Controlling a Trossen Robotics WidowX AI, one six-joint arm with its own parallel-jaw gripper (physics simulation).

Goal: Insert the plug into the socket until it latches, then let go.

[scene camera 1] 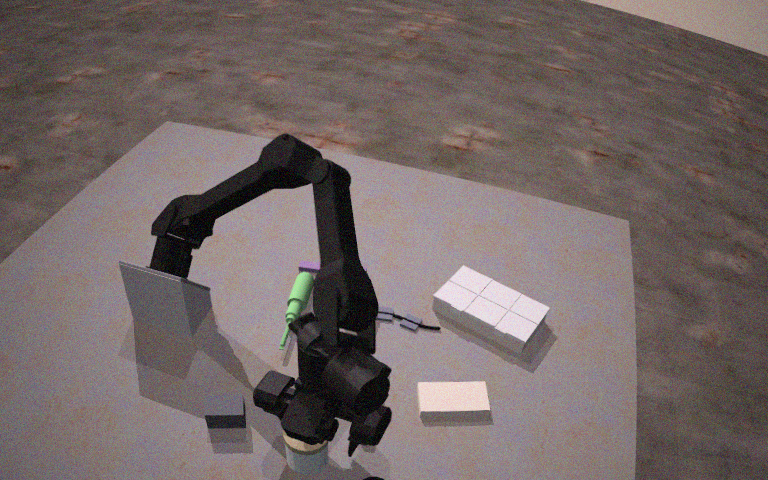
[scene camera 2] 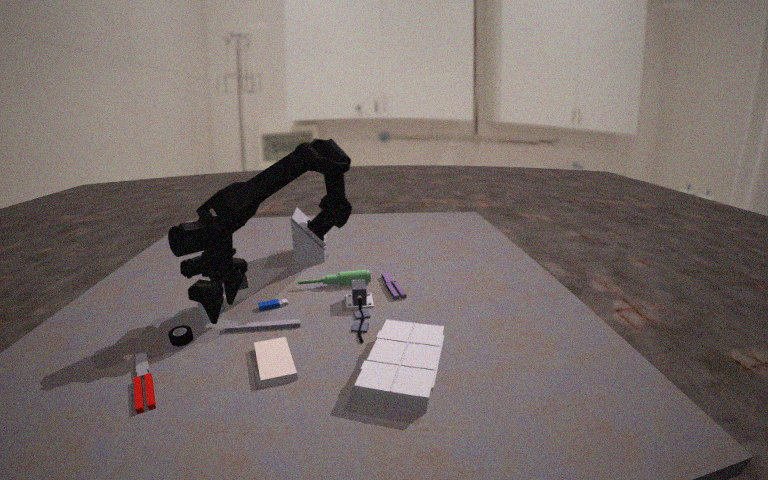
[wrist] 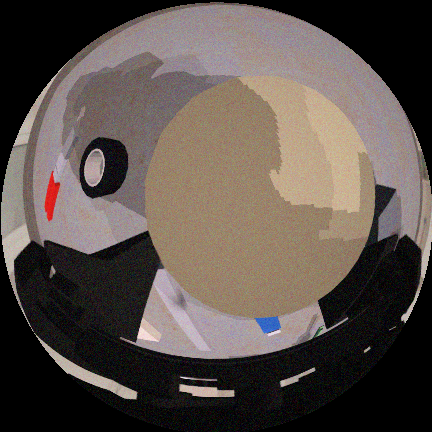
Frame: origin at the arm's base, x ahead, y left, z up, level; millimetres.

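Seen in the pictures: gripper, fingertip midpoint: [scene camera 2: 222,313]; arm's base, origin of the base link: [scene camera 1: 166,274] [scene camera 2: 315,230].
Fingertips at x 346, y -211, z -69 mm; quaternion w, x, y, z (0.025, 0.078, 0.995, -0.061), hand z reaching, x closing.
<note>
Offsets run from my fingertips to a thing's top centre. "spot": to the spot under its first point.
A dark grey plug [scene camera 2: 358,289] stands on the socket's white base plate {spot: 328 mm left, 5 mm back, 4 mm up} [scene camera 2: 369,302] in scene camera 2. Its black cable {spot: 294 mm left, 114 mm ahead, 0 mm up} [scene camera 2: 360,335] [scene camera 1: 428,326] carries two grey tags and trails away on the table. How deep the plug sits cannot be told. The arm hides plug and socket in scene camera 1. My gripper [scene camera 1: 317,435] [scene camera 2: 221,311] [wrist: 231,231] is open and points down, well away from the plug. It is over a jar {27 mm right, 15 mm back, 65 mm up} [scene camera 1: 306,458] with a tan lid {spot: 31 mm right, 5 mm back, 65 mm up} [wrist: 250,200]; its fingers stand wide apart on either side of the lid, holding nothing.
A green screwdriver {252 mm left, 118 mm back, 28 mm up} [scene camera 1: 300,293] [scene camera 2: 348,277], purple clip {394 mm left, 87 mm back, 7 mm up} [scene camera 2: 393,285], blue stick {113 mm left, 30 mm back, 7 mm up} [scene camera 2: 270,305] [wrist: 268,324], grey bar {100 mm left, 58 mm ahead, 6 mm up} [scene camera 2: 260,326], black roll {67 mm right, 92 mm ahead, 14 mm up} [scene camera 2: 180,335] [wrist: 105,167], red-handled tool {96 mm right, 219 mm ahead, 5 mm up} [scene camera 2: 143,391], cream box {137 mm left, 177 mm ahead, 10 mm up} [scene camera 1: 453,399] [scene camera 2: 275,359], white block {356 mm left, 219 mm ahead, 30 mm up} [scene camera 1: 491,305] [scene camera 2: 403,359], dark block {6 mm left, 154 mm back, 30 mm up} [scene camera 1: 225,411] and grey slanted panel [scene camera 1: 164,316] surround the arm.
</note>
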